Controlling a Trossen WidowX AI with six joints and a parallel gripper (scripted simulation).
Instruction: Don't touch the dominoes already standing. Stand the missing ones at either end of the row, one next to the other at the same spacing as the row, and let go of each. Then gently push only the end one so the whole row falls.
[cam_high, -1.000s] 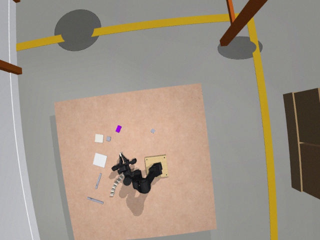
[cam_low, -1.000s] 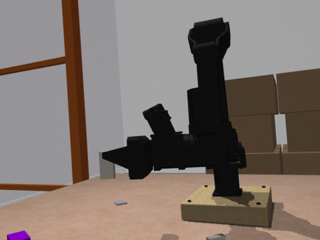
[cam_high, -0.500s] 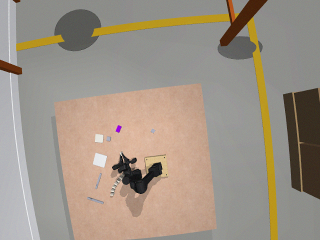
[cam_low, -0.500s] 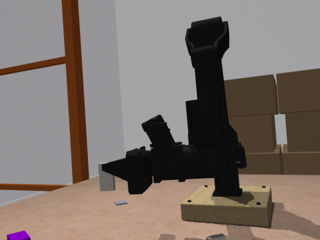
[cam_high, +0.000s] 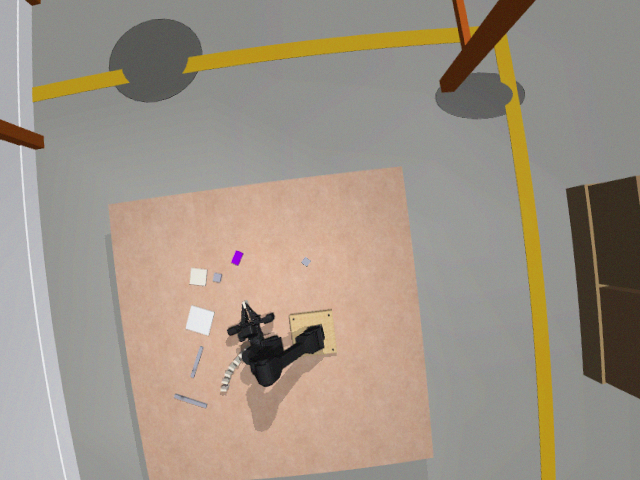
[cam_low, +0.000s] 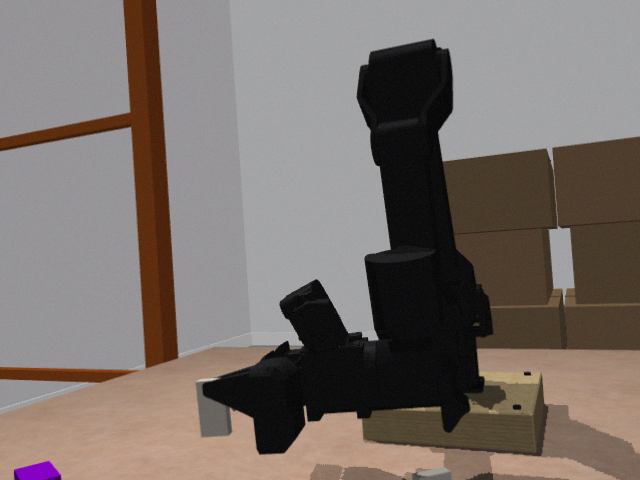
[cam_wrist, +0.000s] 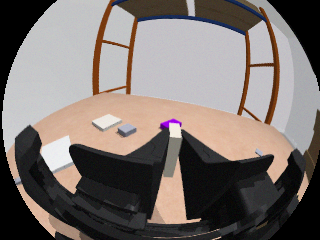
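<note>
The purple block is 18 cm to the right of my gripper tip, 9 cm below it and 1 cm ahead of it. Round my gripper tip: small grey tile (27 cm behind, 10 cm to the right, 9 cm below).
</note>
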